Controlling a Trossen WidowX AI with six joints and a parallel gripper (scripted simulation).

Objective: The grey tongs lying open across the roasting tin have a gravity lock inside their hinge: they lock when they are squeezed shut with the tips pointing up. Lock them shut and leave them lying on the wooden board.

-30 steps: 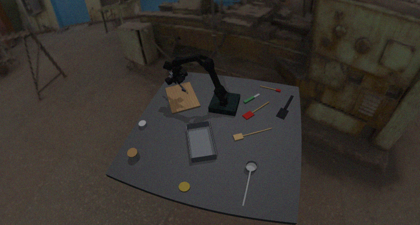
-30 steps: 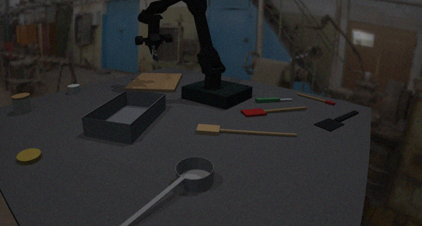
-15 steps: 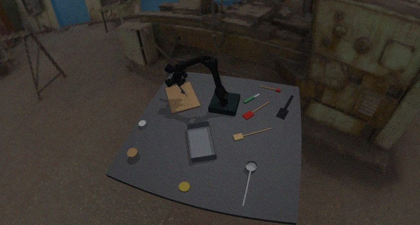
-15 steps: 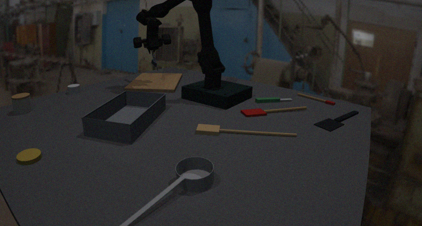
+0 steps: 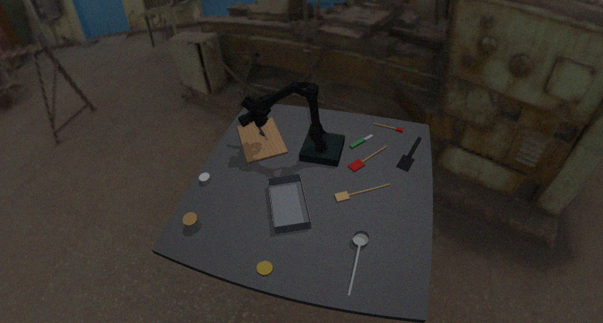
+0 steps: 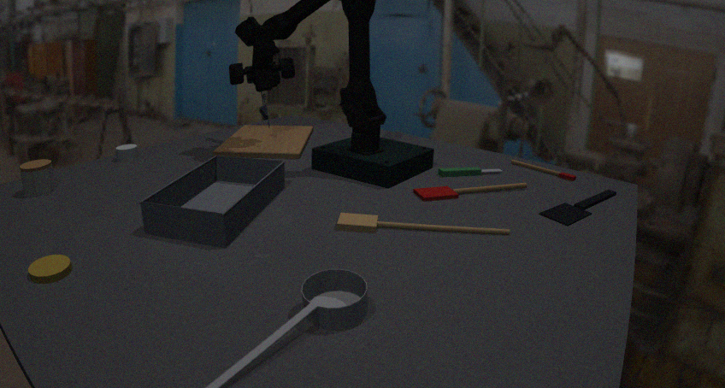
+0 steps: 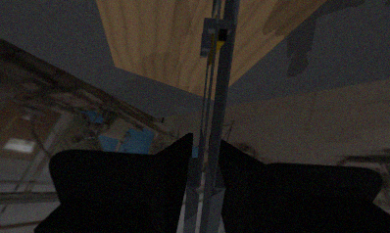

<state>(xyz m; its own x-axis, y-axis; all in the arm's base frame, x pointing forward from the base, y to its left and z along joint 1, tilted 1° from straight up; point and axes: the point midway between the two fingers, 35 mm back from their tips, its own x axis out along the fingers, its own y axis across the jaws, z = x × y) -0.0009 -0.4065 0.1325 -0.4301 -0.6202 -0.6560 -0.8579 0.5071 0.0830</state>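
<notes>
Right now the wooden board is 16 cm below my gripper tip and 4 cm to the left of it. From my gripper tip the other things lie so: white puck: 41 cm ahead, 15 cm below, 11 cm to the right; then roasting tin: 40 cm to the left, 40 cm ahead, 14 cm below; then green-handled tool: 62 cm to the left, 18 cm behind, 16 cm below.
</notes>
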